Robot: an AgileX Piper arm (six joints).
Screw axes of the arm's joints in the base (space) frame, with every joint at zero. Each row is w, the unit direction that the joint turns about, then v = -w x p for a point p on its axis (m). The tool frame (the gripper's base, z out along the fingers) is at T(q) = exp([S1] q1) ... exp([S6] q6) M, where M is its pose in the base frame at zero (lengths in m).
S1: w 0 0 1 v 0.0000 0.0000 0.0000
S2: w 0 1 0 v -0.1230 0.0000 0.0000
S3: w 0 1 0 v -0.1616 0.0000 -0.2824
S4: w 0.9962 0 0.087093 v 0.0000 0.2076 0.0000
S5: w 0 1 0 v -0.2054 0.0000 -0.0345
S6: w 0.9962 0 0.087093 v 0.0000 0.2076 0.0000
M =
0.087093 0 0.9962 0.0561
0 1 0 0.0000
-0.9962 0 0.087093 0.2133
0 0 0 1
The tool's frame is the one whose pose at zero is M.
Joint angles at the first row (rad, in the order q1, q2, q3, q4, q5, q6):
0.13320, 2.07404, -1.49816, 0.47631, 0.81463, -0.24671
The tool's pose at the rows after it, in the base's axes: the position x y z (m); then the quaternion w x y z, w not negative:
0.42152, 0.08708, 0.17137, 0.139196, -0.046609, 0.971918, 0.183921
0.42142, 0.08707, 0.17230, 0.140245, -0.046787, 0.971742, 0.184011
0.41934, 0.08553, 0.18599, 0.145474, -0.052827, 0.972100, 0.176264
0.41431, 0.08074, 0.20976, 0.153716, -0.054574, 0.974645, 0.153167
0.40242, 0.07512, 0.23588, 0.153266, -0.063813, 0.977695, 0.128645
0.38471, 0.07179, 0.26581, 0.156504, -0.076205, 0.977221, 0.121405
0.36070, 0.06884, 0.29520, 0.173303, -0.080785, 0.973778, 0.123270
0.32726, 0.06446, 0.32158, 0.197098, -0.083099, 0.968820, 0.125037
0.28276, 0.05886, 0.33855, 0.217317, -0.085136, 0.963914, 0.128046
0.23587, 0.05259, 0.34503, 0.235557, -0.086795, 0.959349, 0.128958
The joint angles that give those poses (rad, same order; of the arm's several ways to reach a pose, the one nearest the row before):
0.13319, 2.07618, -1.49814, 0.47631, 0.81463, -0.24672
0.13320, 2.07403, -1.49817, 0.47630, 0.81465, -0.24670
0.13320, 2.04553, -1.50892, 0.44406, 0.83963, -0.22785
0.13319, 1.99338, -1.52603, 0.36410, 0.88228, -0.16786
0.13319, 1.92577, -1.53133, 0.28767, 0.95189, -0.12796
0.13319, 1.84084, -1.52550, 0.26122, 1.02436, -0.12286
0.13321, 1.73291, -1.48828, 0.25908, 1.06026, -0.11903
0.13320, 1.59469, -1.41276, 0.25845, 1.07360, -0.11525
0.13320, 1.42555, -1.29008, 0.26245, 1.07818, -0.11525
0.13321, 1.25010, -1.15354, 0.26244, 1.07918, -0.11460

